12 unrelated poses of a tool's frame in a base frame.
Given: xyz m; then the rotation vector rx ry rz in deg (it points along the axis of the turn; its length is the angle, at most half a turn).
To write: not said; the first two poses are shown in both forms.
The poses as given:
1: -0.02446 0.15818 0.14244 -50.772 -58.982 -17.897
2: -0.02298 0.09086 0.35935 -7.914 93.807 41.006
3: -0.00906 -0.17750 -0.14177 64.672 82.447 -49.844
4: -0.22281 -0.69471 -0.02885 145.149 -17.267 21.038
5: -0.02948 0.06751 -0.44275 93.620 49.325 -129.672
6: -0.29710 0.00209 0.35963 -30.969 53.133 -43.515
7: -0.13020 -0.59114 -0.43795 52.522 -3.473 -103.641
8: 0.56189 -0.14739 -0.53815 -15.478 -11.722 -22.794
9: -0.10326 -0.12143 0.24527 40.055 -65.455 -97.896
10: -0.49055 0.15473 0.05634 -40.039 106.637 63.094
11: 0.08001 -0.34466 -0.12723 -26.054 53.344 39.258
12: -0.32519 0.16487 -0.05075 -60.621 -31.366 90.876
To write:
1: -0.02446 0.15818 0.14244 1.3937 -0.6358 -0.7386 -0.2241
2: -0.02298 0.09086 0.35935 1.7922 -0.0771 0.9136 0.3993
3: -0.00906 -0.17750 -0.14177 2.0252 0.5573 0.7105 -0.4296
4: -0.22281 -0.69471 -0.02885 2.5775 0.9829 -0.1169 0.1425
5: -0.02948 0.06751 -0.44275 2.9211 0.5594 0.2947 -0.7748
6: -0.29710 0.00209 0.35963 1.3149 -0.4111 0.7053 -0.5776
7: -0.13020 -0.59114 -0.43795 2.0288 0.4518 -0.0299 -0.8916
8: 0.56189 -0.14739 -0.53815 0.5226 -0.5169 -0.3915 -0.7613
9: -0.10326 -0.12143 0.24527 2.1710 0.3220 -0.5262 -0.7870
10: -0.49055 0.15473 0.05634 2.2726 -0.3075 0.8189 0.4845
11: 0.08001 -0.34466 -0.12723 1.2422 -0.3661 0.7495 0.5516
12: -0.32519 0.16487 -0.05075 1.9836 -0.5334 -0.2760 0.7996
